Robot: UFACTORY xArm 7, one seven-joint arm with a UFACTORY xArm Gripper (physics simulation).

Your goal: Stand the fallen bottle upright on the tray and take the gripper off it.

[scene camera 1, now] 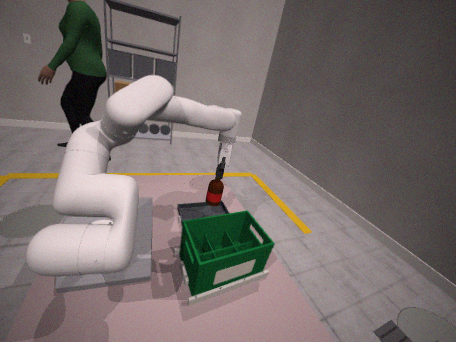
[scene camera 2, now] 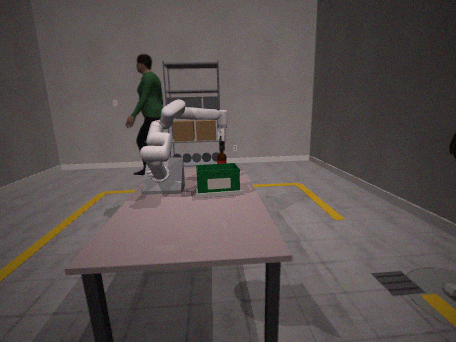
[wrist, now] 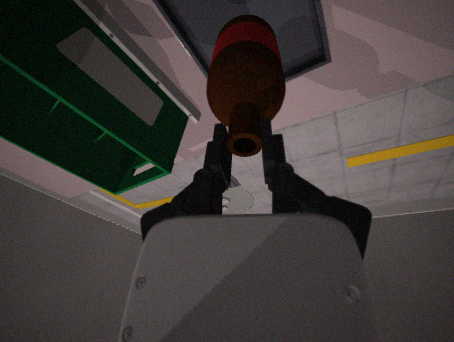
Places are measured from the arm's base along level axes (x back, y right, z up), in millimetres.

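Pixels of known places: gripper, fingertip midpoint: [scene camera 1: 218, 176] [scene camera 2: 222, 150] [wrist: 245, 134]; arm's base, link origin: [scene camera 2: 160, 174].
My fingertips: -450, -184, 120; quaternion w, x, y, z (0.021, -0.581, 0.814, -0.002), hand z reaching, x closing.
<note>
For each thing: its top centre in the pictures, then the offset to it from my fingertips, as dx, dy, dz. Level surfaces: height alone.
- brown bottle with a red label, top centre: [wrist: 240, 144] [scene camera 1: 218, 174] [scene camera 2: 221, 148] +4, +1, +14
- green divided crate, top centre: [wrist: 64, 143] [scene camera 1: 228, 232] [scene camera 2: 217, 166] +55, +283, -62
- pink table, surface height: dz -237
The brown bottle with a red label [scene camera 1: 215, 193] [scene camera 2: 222, 158] [wrist: 247, 80] is close to upright, neck up, leaning slightly in the scene camera 1 view. My gripper [scene camera 1: 219, 175] [scene camera 2: 222, 148] [wrist: 245, 134] is shut on the bottle's neck, with the open mouth showing between the fingers in the wrist view. The bottle's base is at or a little above the dark tray [scene camera 1: 194, 212] [wrist: 300, 32], towards its far right part in the scene camera 1 view. Whether the base touches the tray cannot be told. The tray does not show in the scene camera 2 view.
A green divided crate [scene camera 1: 200, 276] [scene camera 2: 201, 185] [wrist: 172, 145] stands on a pale base right beside the tray, nearer scene camera 1. The arm's grey mounting plate [scene camera 1: 142, 250] lies to the left on the pink table [scene camera 1: 165, 317] [scene camera 2: 190, 232]. A person in green [scene camera 1: 85, 55] [scene camera 2: 150, 95] is behind the arm.
</note>
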